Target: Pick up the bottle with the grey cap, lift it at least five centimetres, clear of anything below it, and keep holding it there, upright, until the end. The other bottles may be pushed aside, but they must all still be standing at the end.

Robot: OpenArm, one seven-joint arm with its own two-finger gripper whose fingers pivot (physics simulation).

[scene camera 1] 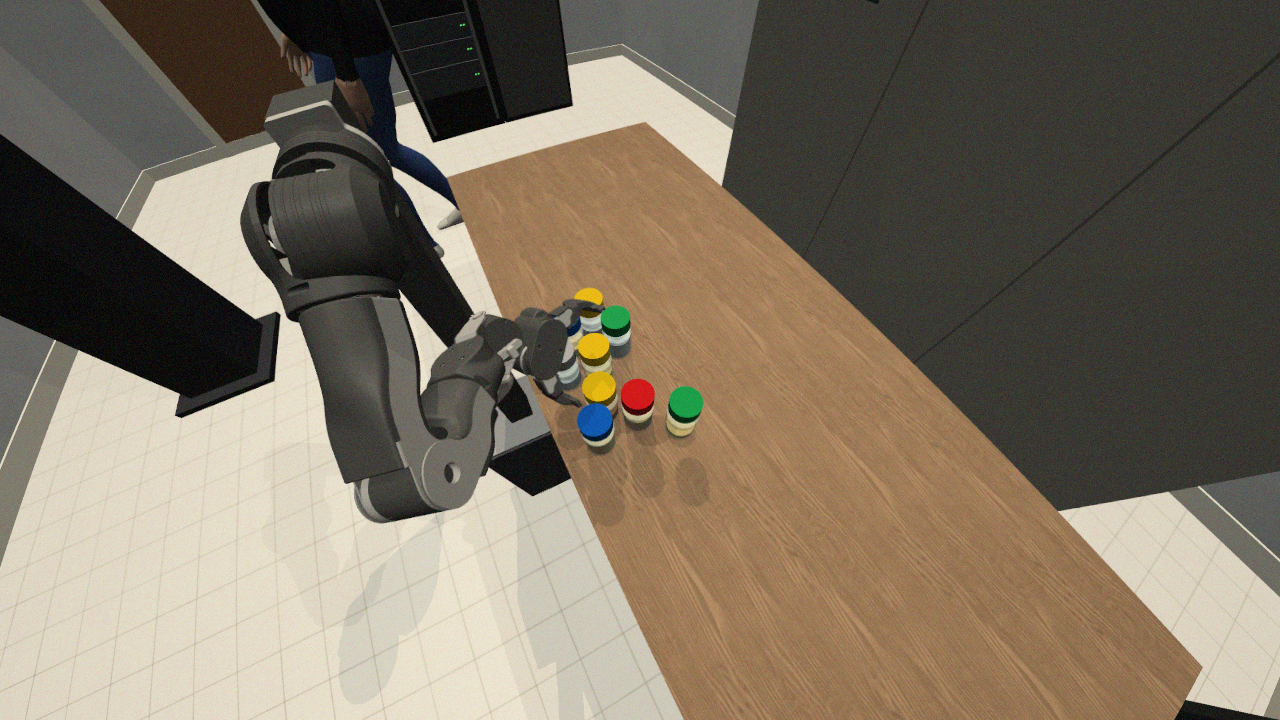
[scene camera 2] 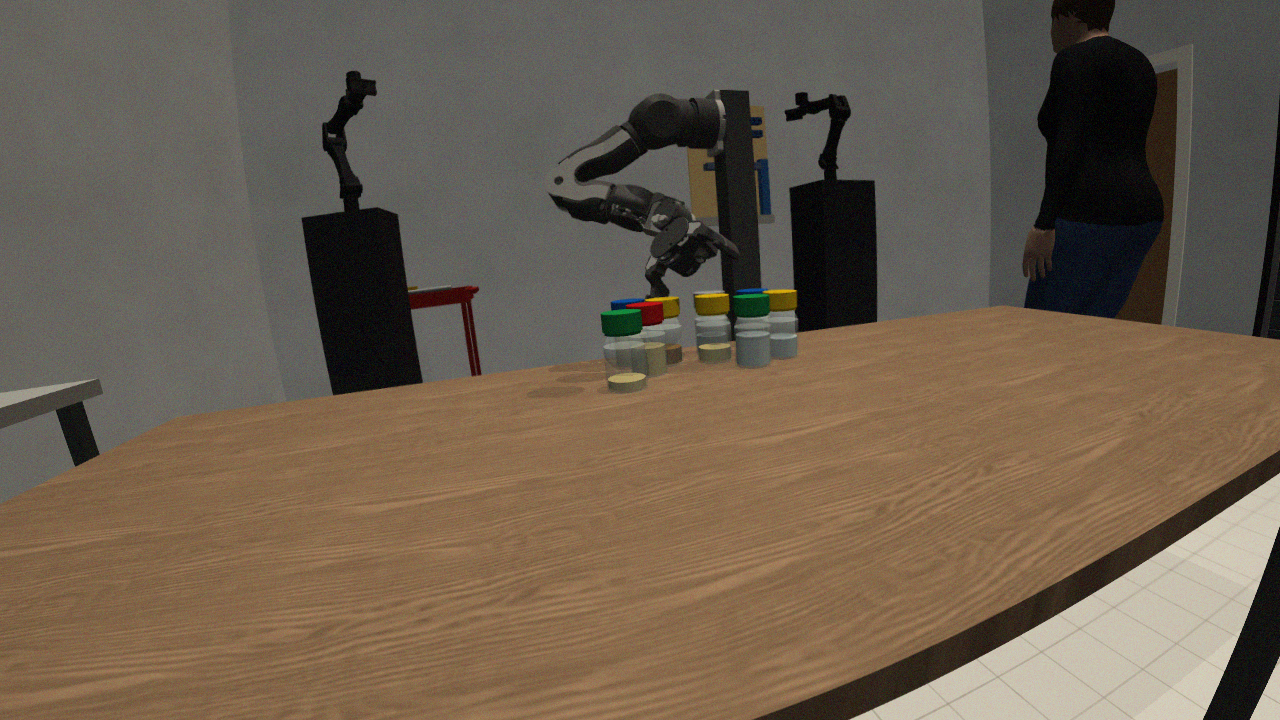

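Observation:
The bottle with the grey cap (scene camera 1: 568, 368) (scene camera 2: 709, 292) stands on the table, mostly hidden under my gripper in scene camera 1 and behind a yellow-capped bottle (scene camera 1: 593, 351) (scene camera 2: 712, 305) in scene camera 2. My gripper (scene camera 1: 588, 355) (scene camera 2: 697, 272) is open and empty. It hangs above the bottles, its fingers spread wide and tilted. One fingertip is over the far yellow-capped bottle (scene camera 1: 588, 298) (scene camera 2: 781, 300), the other beside the near yellow-capped bottle (scene camera 1: 598, 388). The exact height over the grey cap is hard to tell.
Close around stand a blue-capped bottle (scene camera 1: 574, 329) and a green-capped bottle (scene camera 1: 615, 320) (scene camera 2: 751, 306). Nearer are bottles with blue (scene camera 1: 595, 420), red (scene camera 1: 637, 394) and green (scene camera 1: 685, 403) (scene camera 2: 622, 322) caps. All visible bottles stand upright on the wooden table (scene camera 1: 805, 465) (scene camera 2: 626, 537), near its robot-side edge.

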